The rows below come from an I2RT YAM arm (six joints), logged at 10 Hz.
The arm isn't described. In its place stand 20 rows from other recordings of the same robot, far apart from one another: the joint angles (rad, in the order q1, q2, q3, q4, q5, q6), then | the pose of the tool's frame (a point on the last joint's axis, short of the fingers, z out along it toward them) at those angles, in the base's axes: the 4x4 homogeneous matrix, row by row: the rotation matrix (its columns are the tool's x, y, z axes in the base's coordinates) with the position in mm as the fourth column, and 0 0 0 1 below.
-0.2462, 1.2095, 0.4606, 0.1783, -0.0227, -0.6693 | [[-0.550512, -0.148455, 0.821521, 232.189], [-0.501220, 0.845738, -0.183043, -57.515], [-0.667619, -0.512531, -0.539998, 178.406], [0, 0, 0, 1]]
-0.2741, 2.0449, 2.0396, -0.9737, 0.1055, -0.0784 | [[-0.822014, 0.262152, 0.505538, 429.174], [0.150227, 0.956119, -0.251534, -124.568], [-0.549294, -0.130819, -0.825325, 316.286], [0, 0, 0, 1]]
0.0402, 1.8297, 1.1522, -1.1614, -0.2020, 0.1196 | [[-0.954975, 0.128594, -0.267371, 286.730], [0.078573, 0.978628, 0.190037, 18.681], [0.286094, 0.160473, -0.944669, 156.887], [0, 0, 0, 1]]
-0.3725, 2.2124, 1.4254, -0.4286, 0.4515, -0.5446 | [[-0.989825, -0.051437, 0.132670, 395.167], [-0.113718, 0.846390, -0.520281, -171.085], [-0.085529, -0.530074, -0.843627, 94.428], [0, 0, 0, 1]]
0.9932, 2.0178, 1.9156, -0.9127, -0.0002, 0.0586 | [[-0.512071, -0.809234, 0.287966, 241.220], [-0.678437, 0.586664, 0.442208, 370.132], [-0.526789, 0.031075, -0.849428, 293.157], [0, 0, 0, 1]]
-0.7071, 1.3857, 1.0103, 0.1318, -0.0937, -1.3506 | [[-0.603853, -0.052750, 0.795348, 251.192], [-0.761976, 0.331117, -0.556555, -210.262], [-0.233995, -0.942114, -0.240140, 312.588], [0, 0, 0, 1]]
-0.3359, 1.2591, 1.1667, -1.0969, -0.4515, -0.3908 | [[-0.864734, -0.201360, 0.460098, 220.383], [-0.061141, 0.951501, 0.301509, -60.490], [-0.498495, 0.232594, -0.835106, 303.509], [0, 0, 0, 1]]
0.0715, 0.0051, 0.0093, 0.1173, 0.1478, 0.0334 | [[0.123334, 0.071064, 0.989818, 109.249], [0.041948, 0.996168, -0.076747, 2.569], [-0.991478, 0.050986, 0.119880, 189.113], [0, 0, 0, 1]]
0.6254, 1.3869, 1.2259, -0.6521, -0.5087, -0.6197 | [[-0.024858, -0.979173, 0.201498, 229.337], [-0.643621, 0.169905, 0.746246, 186.990], [-0.764940, -0.111138, -0.634441, 316.658], [0, 0, 0, 1]]
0.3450, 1.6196, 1.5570, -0.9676, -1.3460, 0.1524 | [[-0.880648, -0.418684, -0.221728, 292.531], [-0.280522, 0.083656, 0.956195, 142.006], [-0.381795, 0.904271, -0.191122, 351.491], [0, 0, 0, 1]]
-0.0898, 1.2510, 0.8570, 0.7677, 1.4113, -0.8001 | [[-0.413704, 0.908516, 0.058723, 256.220], [-0.077152, 0.029283, -0.996589, -58.360], [-0.907136, -0.416824, 0.057980, 354.546], [0, 0, 0, 1]]
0.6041, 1.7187, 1.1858, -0.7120, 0.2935, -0.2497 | [[-0.639987, -0.645675, 0.416558, 281.572], [-0.729116, 0.681389, -0.064021, 181.820], [-0.242501, -0.344692, -0.906852, 199.443], [0, 0, 0, 1]]
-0.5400, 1.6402, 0.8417, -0.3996, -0.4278, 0.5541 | [[-0.501331, 0.707949, 0.497470, 257.172], [0.858697, 0.477735, 0.185498, -136.937], [-0.106336, 0.520171, -0.847416, 144.150], [0, 0, 0, 1]]
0.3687, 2.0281, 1.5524, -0.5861, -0.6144, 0.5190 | [[-0.983331, -0.079215, 0.163663, 395.642], [0.054573, 0.730029, 0.681234, 174.865], [-0.173443, 0.678810, -0.713537, 201.491], [0, 0, 0, 1]]
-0.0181, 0.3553, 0.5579, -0.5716, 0.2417, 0.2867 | [[-0.277815, 0.332931, 0.901097, 101.489], [0.279642, 0.925427, -0.255704, -10.359], [-0.919032, 0.180947, -0.350199, 274.253], [0, 0, 0, 1]]
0.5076, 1.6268, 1.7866, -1.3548, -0.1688, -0.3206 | [[-0.603521, -0.762078, 0.234518, 265.512], [-0.691164, 0.646661, 0.322680, 154.525], [-0.397561, 0.032654, -0.916995, 373.827], [0, 0, 0, 1]]
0.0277, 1.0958, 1.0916, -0.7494, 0.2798, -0.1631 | [[-0.703294, 0.061304, 0.708251, 223.613], [-0.175609, 0.950418, -0.256646, -3.639], [-0.688868, -0.304873, -0.657658, 333.198], [0, 0, 0, 1]]
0.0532, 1.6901, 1.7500, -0.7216, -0.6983, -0.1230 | [[-0.541813, -0.618386, 0.569243, 370.540], [-0.122958, 0.728297, 0.674140, 42.652], [-0.831457, 0.295265, -0.470636, 387.959], [0, 0, 0, 1]]
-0.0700, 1.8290, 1.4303, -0.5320, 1.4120, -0.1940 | [[-0.900616, 0.433887, 0.025152, 380.648], [0.032586, 0.125123, -0.991606, -61.927], [-0.433393, -0.892237, -0.126826, 265.065], [0, 0, 0, 1]]
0.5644, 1.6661, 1.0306, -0.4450, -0.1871, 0.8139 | [[-0.947701, 0.130153, 0.291415, 274.621], [0.245410, 0.880928, 0.404648, 181.700], [-0.204050, 0.455002, -0.866797, 183.023], [0, 0, 0, 1]]
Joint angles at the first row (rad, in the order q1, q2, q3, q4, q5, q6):
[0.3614, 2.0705, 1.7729, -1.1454, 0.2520, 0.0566]
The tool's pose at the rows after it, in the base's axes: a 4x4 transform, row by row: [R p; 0 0 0 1], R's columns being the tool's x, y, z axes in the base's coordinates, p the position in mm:
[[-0.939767, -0.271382, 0.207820, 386.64], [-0.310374, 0.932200, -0.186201, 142.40], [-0.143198, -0.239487, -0.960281, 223.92], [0, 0, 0, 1]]
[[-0.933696, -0.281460, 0.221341, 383.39], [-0.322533, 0.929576, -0.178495, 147.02], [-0.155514, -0.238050, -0.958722, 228.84], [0, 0, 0, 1]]
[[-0.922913, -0.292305, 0.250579, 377.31], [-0.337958, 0.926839, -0.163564, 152.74], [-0.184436, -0.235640, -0.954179, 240.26], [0, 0, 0, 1]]
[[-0.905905, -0.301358, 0.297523, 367.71], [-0.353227, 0.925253, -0.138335, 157.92], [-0.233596, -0.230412, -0.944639, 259.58], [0, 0, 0, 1]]
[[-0.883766, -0.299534, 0.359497, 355.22], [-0.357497, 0.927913, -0.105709, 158.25], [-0.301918, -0.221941, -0.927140, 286.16], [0, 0, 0, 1]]
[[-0.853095, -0.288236, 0.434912, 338.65], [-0.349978, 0.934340, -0.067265, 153.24], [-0.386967, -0.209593, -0.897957, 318.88], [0, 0, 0, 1]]
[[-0.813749, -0.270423, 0.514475, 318.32], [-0.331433, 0.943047, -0.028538, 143.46], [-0.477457, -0.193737, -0.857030, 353.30], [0, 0, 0, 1]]
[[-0.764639, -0.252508, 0.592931, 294.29], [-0.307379, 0.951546, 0.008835, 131.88], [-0.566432, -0.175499, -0.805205, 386.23], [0, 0, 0, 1]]
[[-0.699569, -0.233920, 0.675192, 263.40], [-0.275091, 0.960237, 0.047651, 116.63], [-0.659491, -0.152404, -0.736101, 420.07], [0, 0, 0, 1]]
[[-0.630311, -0.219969, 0.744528, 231.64], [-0.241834, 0.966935, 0.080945, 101.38], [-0.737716, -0.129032, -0.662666, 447.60], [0, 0, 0, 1]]
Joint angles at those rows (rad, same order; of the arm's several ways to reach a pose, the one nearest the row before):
[0.3744, 2.0685, 1.7729, -1.1454, 0.2520, 0.0567]
[0.3878, 2.0560, 1.7729, -1.1454, 0.2516, 0.0563]
[0.4065, 2.0266, 1.7729, -1.1454, 0.2520, 0.0563]
[0.4278, 1.9762, 1.7729, -1.1454, 0.2520, 0.0563]
[0.4419, 1.9053, 1.7729, -1.1454, 0.2520, 0.0566]
[0.4488, 1.8145, 1.7729, -1.1454, 0.2520, 0.0567]
[0.4488, 1.7134, 1.7729, -1.1458, 0.2516, 0.0563]
[0.4488, 1.6093, 1.7729, -1.1454, 0.2520, 0.0567]
[0.4477, 1.4906, 1.7729, -1.1458, 0.2520, 0.0566]
[0.4477, 1.3807, 1.7729, -1.1458, 0.2520, 0.0566]

